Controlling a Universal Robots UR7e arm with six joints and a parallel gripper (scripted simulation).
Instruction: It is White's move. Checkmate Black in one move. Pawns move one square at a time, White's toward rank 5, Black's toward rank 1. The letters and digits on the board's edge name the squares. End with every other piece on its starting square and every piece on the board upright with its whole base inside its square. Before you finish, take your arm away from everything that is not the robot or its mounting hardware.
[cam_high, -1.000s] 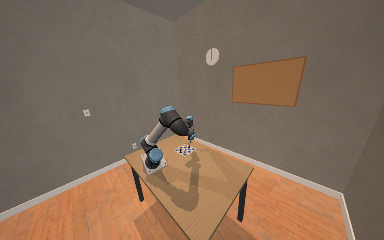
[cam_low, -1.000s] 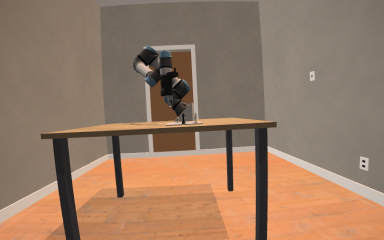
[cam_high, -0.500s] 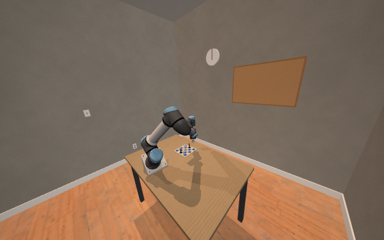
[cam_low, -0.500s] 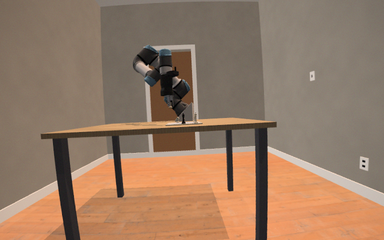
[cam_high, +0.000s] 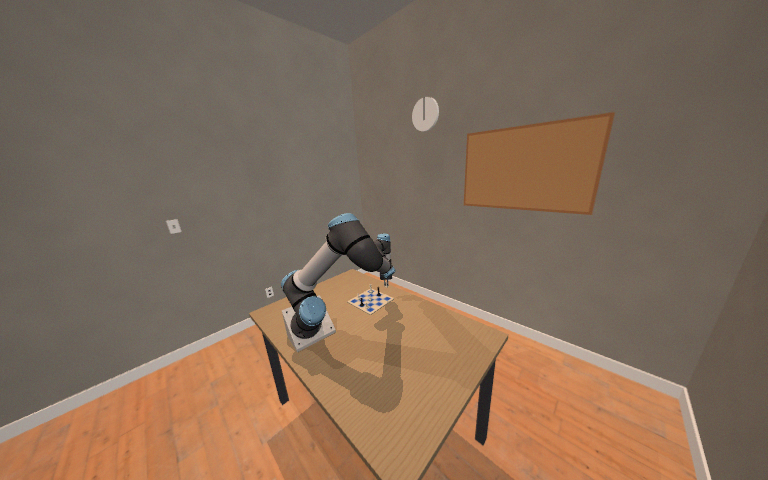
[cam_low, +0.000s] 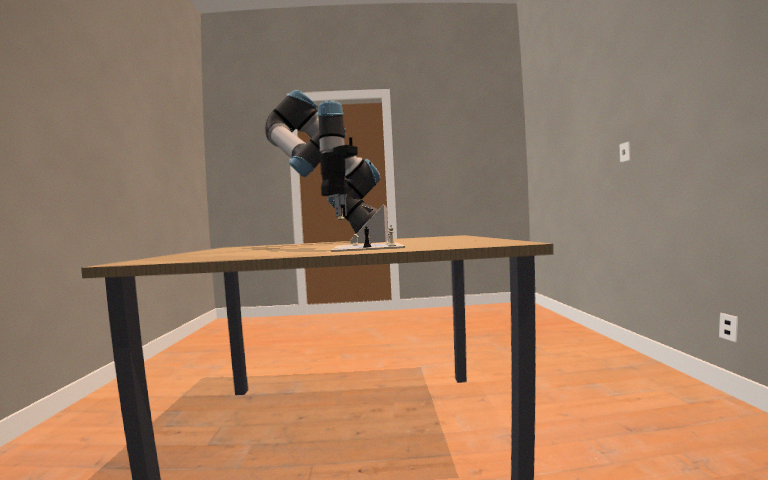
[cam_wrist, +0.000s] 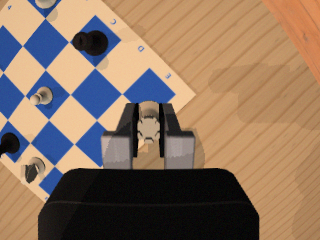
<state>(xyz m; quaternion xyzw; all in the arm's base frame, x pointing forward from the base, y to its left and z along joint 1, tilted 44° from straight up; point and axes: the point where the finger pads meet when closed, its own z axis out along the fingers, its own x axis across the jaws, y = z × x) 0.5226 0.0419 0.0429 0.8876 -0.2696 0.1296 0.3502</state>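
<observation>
My gripper is now 8 cm above the black chess piece, 7 cm to the right of it and 1 cm past it. Also, from my hand: chessboard: 12 cm below, 9 cm behind, 6 cm to the left; white chess piece: 1 cm below; white pawn: 10 cm below, 9 cm behind, 6 cm to the left.
</observation>
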